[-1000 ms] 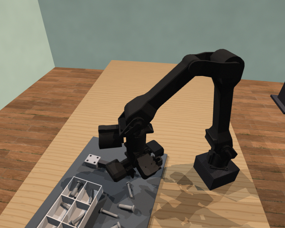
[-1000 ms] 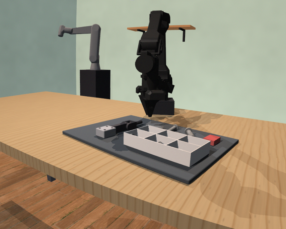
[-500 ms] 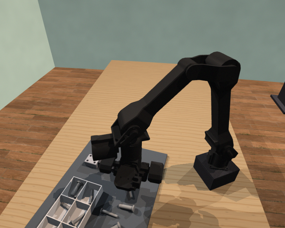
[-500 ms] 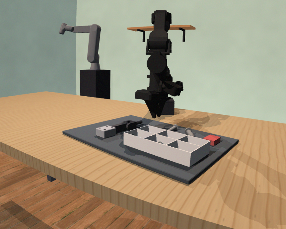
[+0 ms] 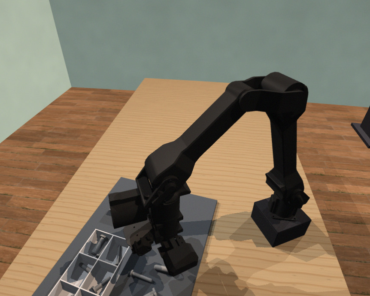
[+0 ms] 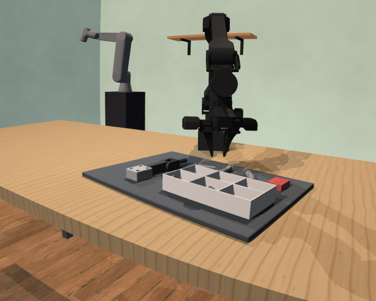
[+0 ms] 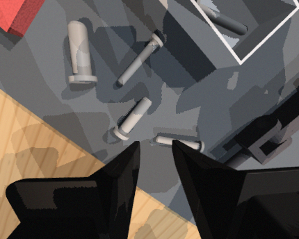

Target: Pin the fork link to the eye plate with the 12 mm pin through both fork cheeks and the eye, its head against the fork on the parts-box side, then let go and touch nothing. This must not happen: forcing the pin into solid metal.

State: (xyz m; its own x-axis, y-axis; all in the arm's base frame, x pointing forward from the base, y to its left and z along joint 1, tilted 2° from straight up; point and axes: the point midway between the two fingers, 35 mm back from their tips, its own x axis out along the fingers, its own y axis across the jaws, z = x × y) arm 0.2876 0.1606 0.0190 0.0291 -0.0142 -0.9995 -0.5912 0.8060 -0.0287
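The thick pin lies 30 mm to the left of my hand and 70 mm below it. Also, from my hand: dark bar 90 mm ahead, 110 mm to the right, 60 mm below; then dark mat 90 mm ahead, 10 mm to the right, 80 mm below; then red block 30 mm ahead, 170 mm to the left, 70 mm below.
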